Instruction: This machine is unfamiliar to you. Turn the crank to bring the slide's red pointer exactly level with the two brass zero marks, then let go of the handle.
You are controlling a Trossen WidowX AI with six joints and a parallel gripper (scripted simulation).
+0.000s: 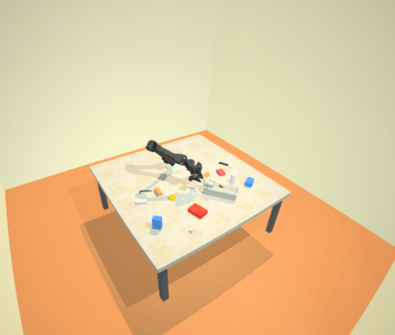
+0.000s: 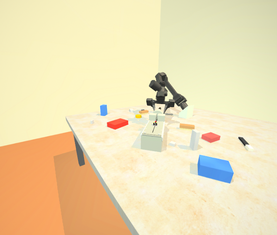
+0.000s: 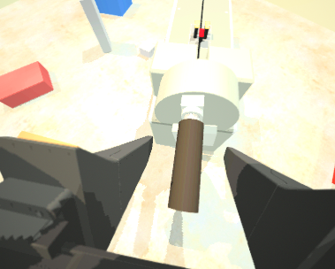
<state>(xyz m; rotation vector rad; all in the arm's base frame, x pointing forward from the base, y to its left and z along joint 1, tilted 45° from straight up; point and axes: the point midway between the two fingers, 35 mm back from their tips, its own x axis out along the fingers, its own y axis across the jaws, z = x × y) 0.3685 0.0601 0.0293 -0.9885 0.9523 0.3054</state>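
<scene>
The crank is 10 mm above my gripper tip. The rest, counted from my gripper tip: brown crank handle: 20 mm above, 10 mm to the right, 10 mm behind; then red pointer: 120 mm ahead, 90 mm to the left, 10 mm below; then yellow disc: 260 mm to the right, 90 mm below, 30 mm behind.
</scene>
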